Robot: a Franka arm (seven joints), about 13 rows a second.
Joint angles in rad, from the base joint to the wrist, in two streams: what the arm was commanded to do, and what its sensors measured. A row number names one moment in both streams.
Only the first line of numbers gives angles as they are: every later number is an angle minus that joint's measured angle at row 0.
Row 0, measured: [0.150, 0.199, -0.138, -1.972, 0.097, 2.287, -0.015]
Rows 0 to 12, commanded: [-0.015, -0.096, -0.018, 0.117, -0.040, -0.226, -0.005]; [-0.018, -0.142, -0.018, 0.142, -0.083, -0.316, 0.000]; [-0.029, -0.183, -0.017, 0.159, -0.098, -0.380, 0.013]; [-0.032, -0.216, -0.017, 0.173, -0.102, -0.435, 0.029]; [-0.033, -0.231, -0.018, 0.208, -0.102, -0.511, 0.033]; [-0.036, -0.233, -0.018, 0.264, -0.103, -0.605, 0.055]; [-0.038, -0.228, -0.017, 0.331, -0.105, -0.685, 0.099]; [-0.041, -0.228, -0.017, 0.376, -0.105, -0.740, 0.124]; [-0.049, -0.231, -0.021, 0.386, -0.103, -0.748, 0.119]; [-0.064, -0.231, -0.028, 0.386, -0.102, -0.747, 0.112]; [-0.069, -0.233, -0.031, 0.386, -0.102, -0.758, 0.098]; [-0.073, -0.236, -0.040, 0.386, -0.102, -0.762, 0.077]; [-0.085, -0.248, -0.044, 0.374, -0.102, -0.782, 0.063]
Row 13, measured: [-0.064, -0.253, -0.036, 0.362, -0.092, -0.745, 0.097]
